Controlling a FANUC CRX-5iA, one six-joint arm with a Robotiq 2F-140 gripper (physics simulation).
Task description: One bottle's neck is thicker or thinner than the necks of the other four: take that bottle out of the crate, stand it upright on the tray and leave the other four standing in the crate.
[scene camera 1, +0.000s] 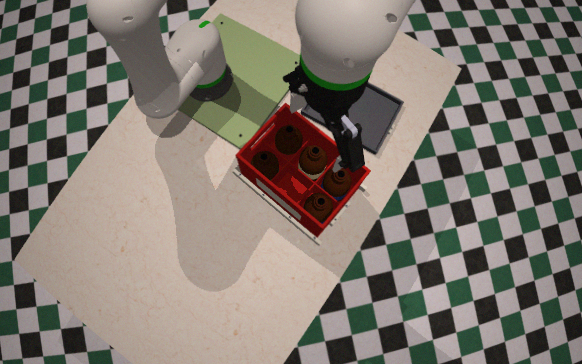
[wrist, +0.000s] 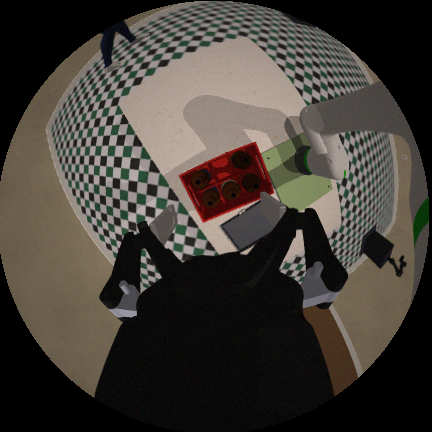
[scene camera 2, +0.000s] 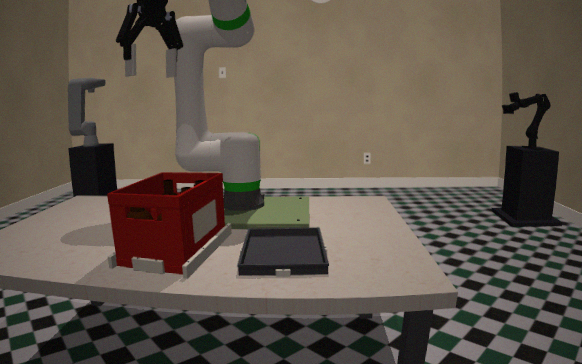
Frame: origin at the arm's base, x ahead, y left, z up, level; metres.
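Seen in the pictures: gripper, fingertip midpoint: (scene camera 1: 318, 136) (wrist: 217, 206) (scene camera 2: 152, 76); arm's base at its link origin: (scene camera 1: 208, 80) (wrist: 305, 159) (scene camera 2: 242, 205).
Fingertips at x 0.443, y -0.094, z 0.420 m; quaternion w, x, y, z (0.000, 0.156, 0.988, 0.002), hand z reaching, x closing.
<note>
Offsets run from my fingertips to a thing's top centre. "spot": to the spot under its first point.
The red crate {0.030 m back, 0.018 m left, 0.258 m down} (scene camera 1: 310, 226) (scene camera 2: 147, 240) (wrist: 220, 212) holds five brown bottles in six compartments: one {0.117 m back, 0.026 m right, 0.270 m down} (scene camera 1: 265, 165) (wrist: 242, 160), one {0.113 m back, 0.069 m left, 0.270 m down} (scene camera 1: 289, 140) (wrist: 251, 181), one with a pale label {spot: 0.021 m back, 0.050 m left, 0.297 m down} (scene camera 1: 313, 160) (wrist: 230, 190), one with blue low down {0.056 m ahead, 0.057 m left, 0.270 m down} (scene camera 1: 337, 182) (wrist: 211, 196) and one {0.059 m ahead, 0.027 m right, 0.270 m down} (scene camera 1: 318, 206) (wrist: 200, 179). All stand upright. I cannot tell which neck differs. The dark grey tray {spot: 0.016 m ahead, 0.354 m left, 0.428 m down} (scene camera 1: 380, 107) (scene camera 2: 282, 250) (wrist: 247, 232) lies beside the crate, empty. My gripper (scene camera 1: 316, 134) (scene camera 2: 151, 68) (wrist: 217, 206) is open and empty, high above the crate. In scene camera 1 it hides part of the tray.
Pale strips {spot: 0.005 m ahead, 0.121 m left, 0.414 m down} (scene camera 2: 207, 250) line the crate's foot. The green mounting plate (scene camera 1: 250, 60) (scene camera 2: 285, 210) (wrist: 295, 192) with the arm's base (scene camera 2: 241, 165) lies behind crate and tray. A low pale block {spot: 0.085 m ahead, 0.316 m left, 0.422 m down} (scene camera 2: 283, 272) touches the tray's front. Two other robots stand on black pedestals (scene camera 2: 93, 170) (scene camera 2: 531, 185) off the table.
</note>
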